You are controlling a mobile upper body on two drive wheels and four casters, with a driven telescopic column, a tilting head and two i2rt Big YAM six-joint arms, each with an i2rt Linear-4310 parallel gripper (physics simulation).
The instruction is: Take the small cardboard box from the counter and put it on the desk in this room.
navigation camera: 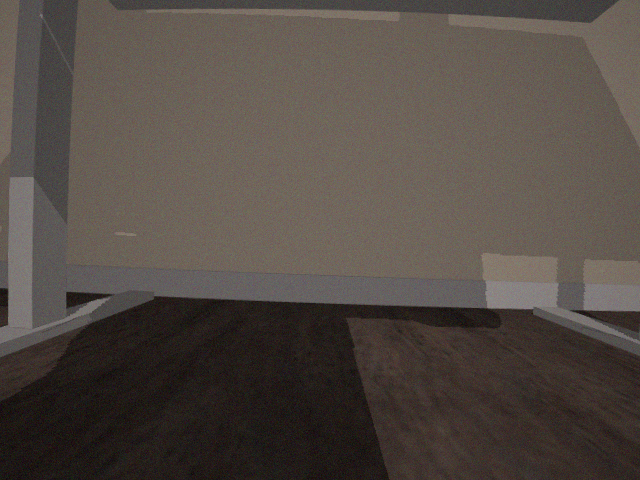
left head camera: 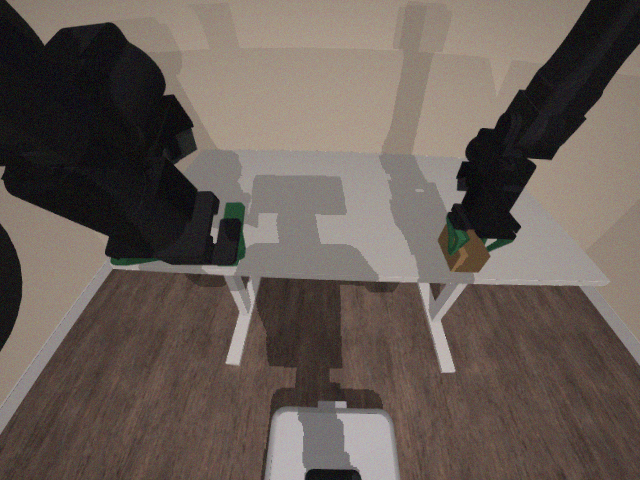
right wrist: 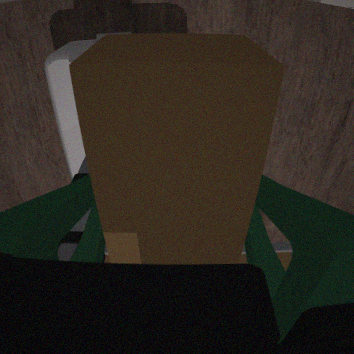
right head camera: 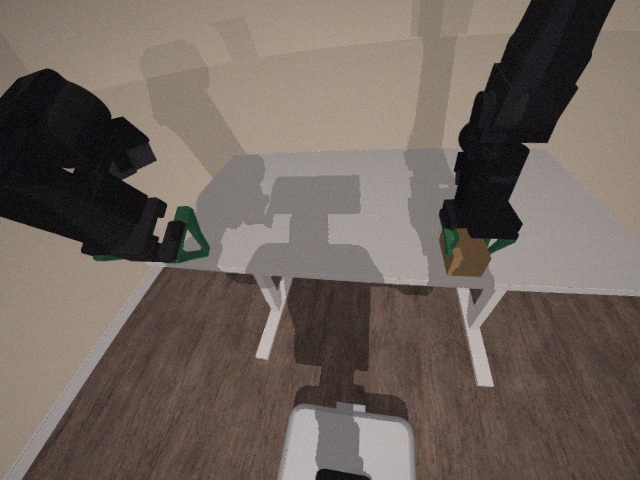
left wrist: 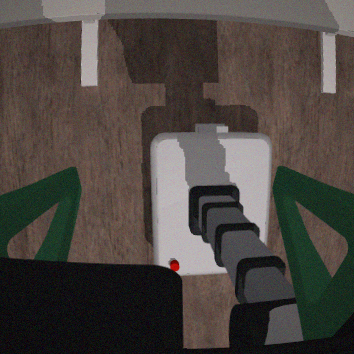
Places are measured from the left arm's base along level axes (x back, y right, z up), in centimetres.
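Pixels of known places: left gripper, fingertip midpoint: (left head camera: 208, 252) (right head camera: 181, 251) (left wrist: 176, 177); right gripper, fingertip midpoint: (left head camera: 464, 253) (right wrist: 174, 176) (right head camera: 464, 255).
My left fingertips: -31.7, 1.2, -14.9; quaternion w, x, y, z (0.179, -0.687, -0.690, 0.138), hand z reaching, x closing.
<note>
Behind a point stands the place of what it marks, as x, y, z.
The small cardboard box (left head camera: 469, 260) @[-41.1, 44.4, -25.9] (right head camera: 471, 260) @[-41.1, 45.0, -25.2] (right wrist: 175, 125) @[-48.1, 45.1, -24.6] is brown, tilted, and held between the green fingers of my right gripper (left head camera: 470, 248) @[-44.1, 45.1, -27.3] (right head camera: 469, 248) @[-44.1, 45.1, -27.3] (right wrist: 174, 176) @[-44.1, 45.1, -27.3]. In both head views it overlaps the front part of the white desk (left head camera: 361, 232) @[-69.5, 28.7, -46.0] (right head camera: 382, 227) @[-71.8, 31.8, -46.0] (left wrist: 200, 7) @[-53.3, 7.1, -46.0] at the right. Its height over the top cannot be told. My left gripper (left head camera: 180, 256) (right head camera: 149, 257) (left wrist: 176, 177) @[-31.7, 1.2, -14.9] is wide open with no object between its fingers, by the desk's front left corner in the head views. The counter does not show.
White desk legs (left head camera: 439, 343) (right head camera: 475, 351) (left wrist: 89, 55) (navigation camera: 49, 206) @[-90.4, -30.8, -115.4] stand on the wooden floor (left head camera: 155, 361) @[-54.6, -81.3, -141.0]. A beige wall (left head camera: 310, 103) @[-131.9, 9.0, -24.6] (navigation camera: 310, 155) @[-132.0, 17.8, -93.7] rises behind the desk. My white base (left head camera: 361, 439) @[-20.4, 34.1, -115.0] (right head camera: 385, 439) @[-23.2, 37.3, -115.0] (left wrist: 170, 200) @[-4.3, 4.4, -115.0] is in front of the desk.
</note>
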